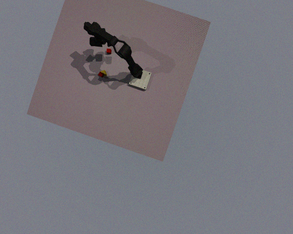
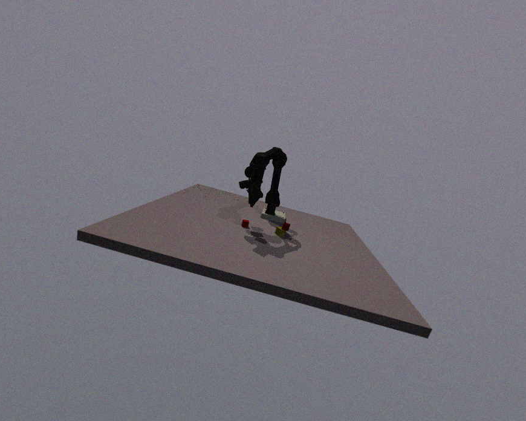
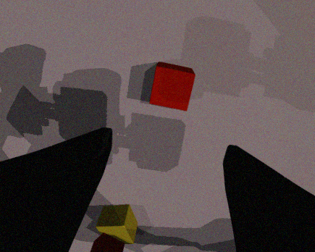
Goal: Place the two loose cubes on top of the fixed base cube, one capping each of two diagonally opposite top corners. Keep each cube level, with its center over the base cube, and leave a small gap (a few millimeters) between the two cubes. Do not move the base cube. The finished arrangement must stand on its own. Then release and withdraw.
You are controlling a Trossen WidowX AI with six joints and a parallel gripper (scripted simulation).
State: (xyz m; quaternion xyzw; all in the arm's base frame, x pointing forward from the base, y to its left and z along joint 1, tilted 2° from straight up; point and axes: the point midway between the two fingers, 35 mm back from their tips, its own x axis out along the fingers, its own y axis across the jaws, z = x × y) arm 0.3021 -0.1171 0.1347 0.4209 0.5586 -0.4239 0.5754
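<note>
My gripper tip is 1 cm past the yellow base cube, 20 cm to the right of it and 10 cm above it.
</note>
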